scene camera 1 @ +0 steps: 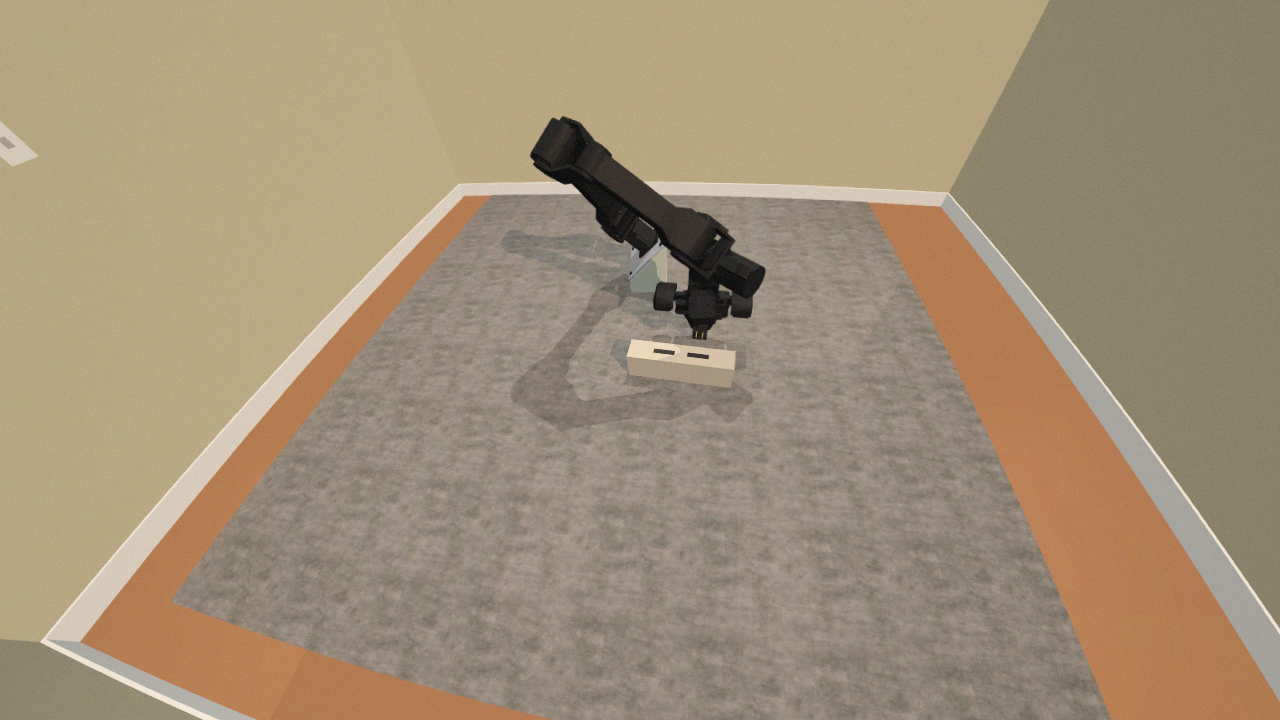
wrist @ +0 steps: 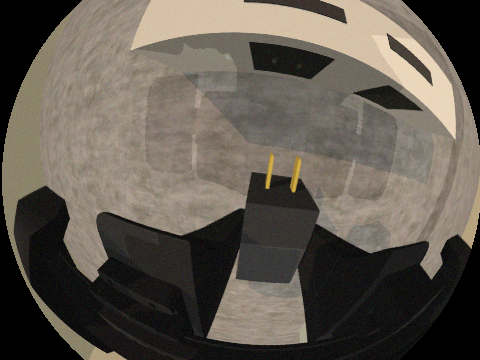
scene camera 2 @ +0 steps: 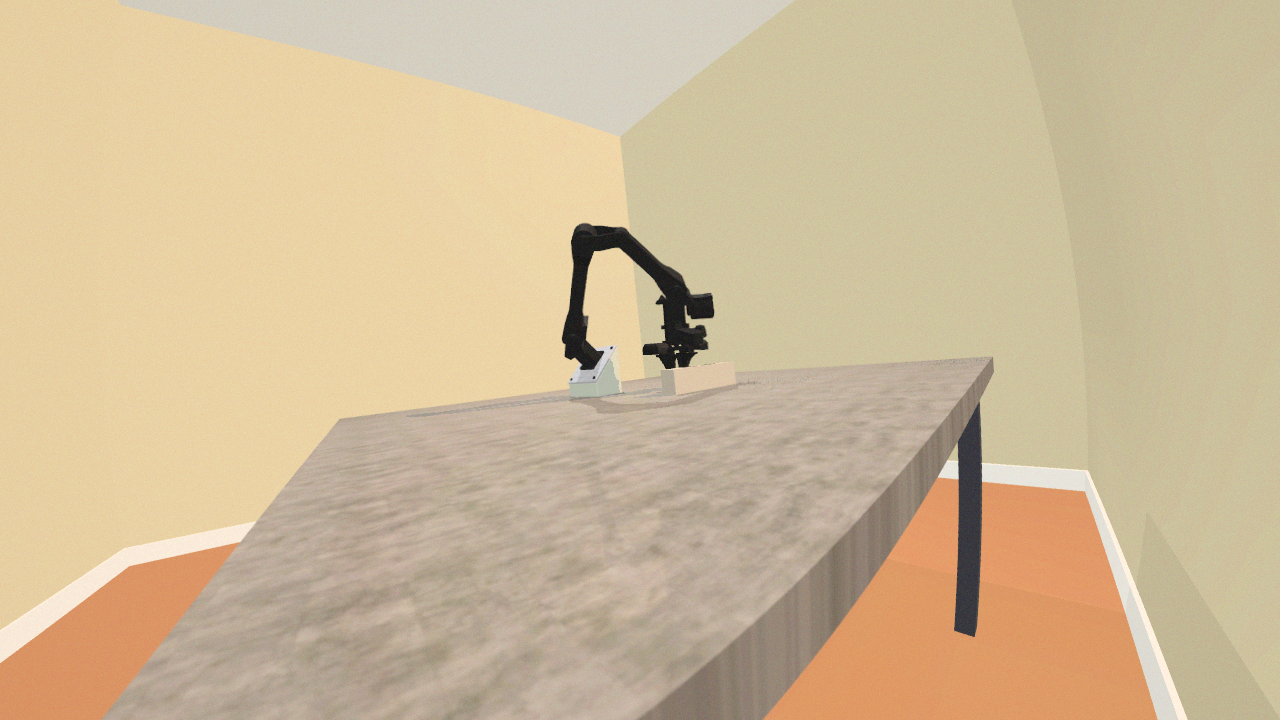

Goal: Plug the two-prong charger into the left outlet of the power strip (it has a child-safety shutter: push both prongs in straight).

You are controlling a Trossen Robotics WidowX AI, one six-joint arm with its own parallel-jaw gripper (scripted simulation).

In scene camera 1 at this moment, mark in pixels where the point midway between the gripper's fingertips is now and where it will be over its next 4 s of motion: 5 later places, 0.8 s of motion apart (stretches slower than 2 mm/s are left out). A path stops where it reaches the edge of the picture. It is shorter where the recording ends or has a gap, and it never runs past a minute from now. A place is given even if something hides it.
The gripper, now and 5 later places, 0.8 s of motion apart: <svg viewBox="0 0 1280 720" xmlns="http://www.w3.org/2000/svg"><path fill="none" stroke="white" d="M700 327L700 340L700 342L700 344L700 346L699 348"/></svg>
